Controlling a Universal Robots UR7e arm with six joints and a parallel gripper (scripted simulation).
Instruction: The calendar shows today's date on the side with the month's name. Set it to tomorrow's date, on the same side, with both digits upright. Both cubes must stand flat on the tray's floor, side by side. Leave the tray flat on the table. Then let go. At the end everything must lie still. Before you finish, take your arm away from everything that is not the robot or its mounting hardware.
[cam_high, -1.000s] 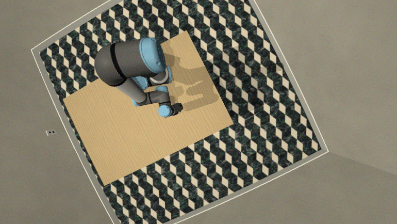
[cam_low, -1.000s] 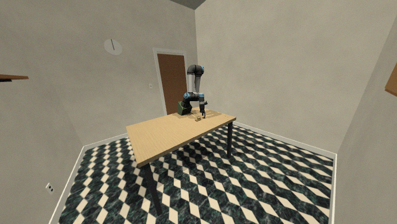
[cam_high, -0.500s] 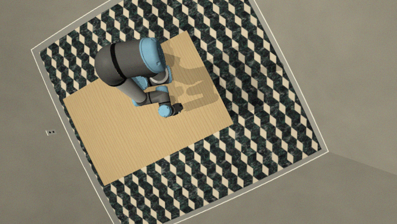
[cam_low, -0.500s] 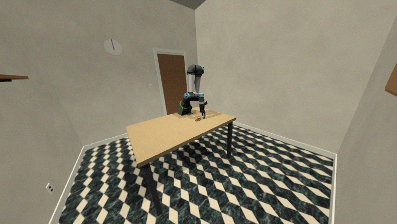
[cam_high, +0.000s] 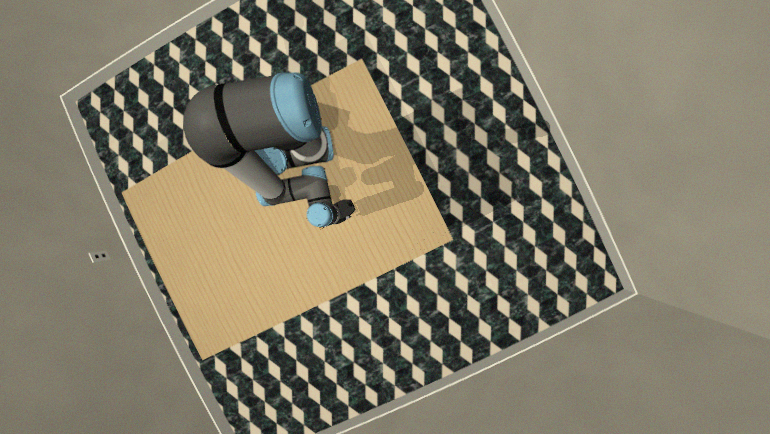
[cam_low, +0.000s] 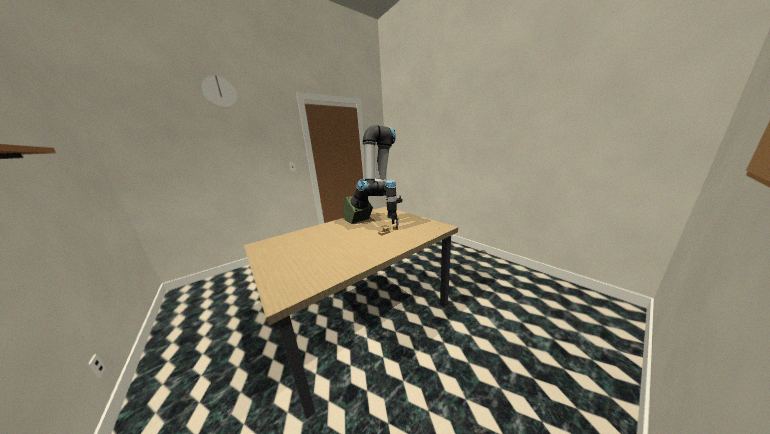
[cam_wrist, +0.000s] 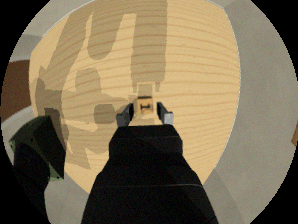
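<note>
My gripper is now 40 mm above the wooden cube. Also, from my hand: wooden tray: 110 mm to the right, 50 mm below.
</note>
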